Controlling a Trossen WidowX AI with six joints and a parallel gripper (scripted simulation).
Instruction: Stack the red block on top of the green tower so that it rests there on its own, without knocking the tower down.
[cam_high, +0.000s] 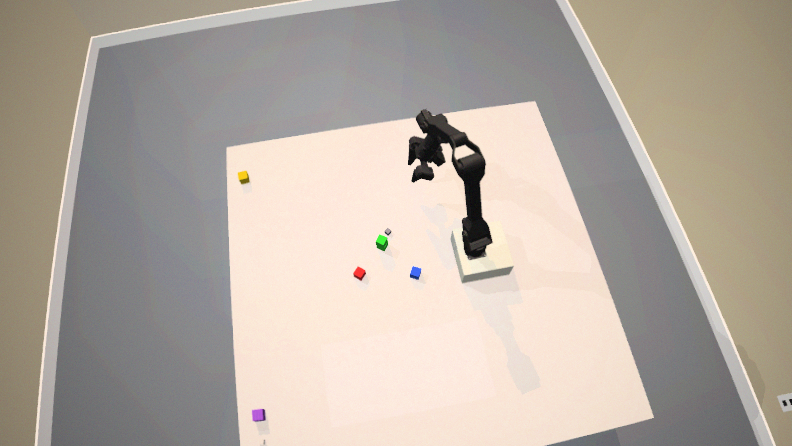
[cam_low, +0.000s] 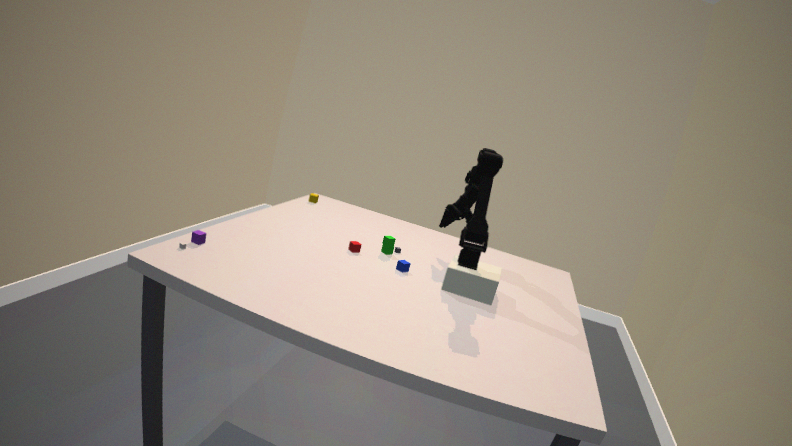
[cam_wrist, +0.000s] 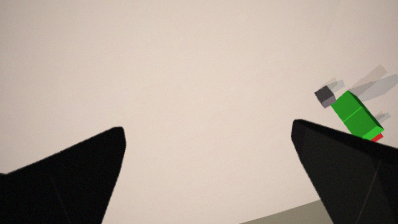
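Right now the red block is 30 cm to the left of my gripper tip, 25 cm ahead of it and 9 cm below it. Round my gripper tip: grey cube (17 cm to the left, 12 cm ahead, 9 cm below); then yellow block (62 cm ahead, 18 cm to the right, 9 cm below); then blue block (34 cm to the left, 9 cm below, 6 cm ahead).
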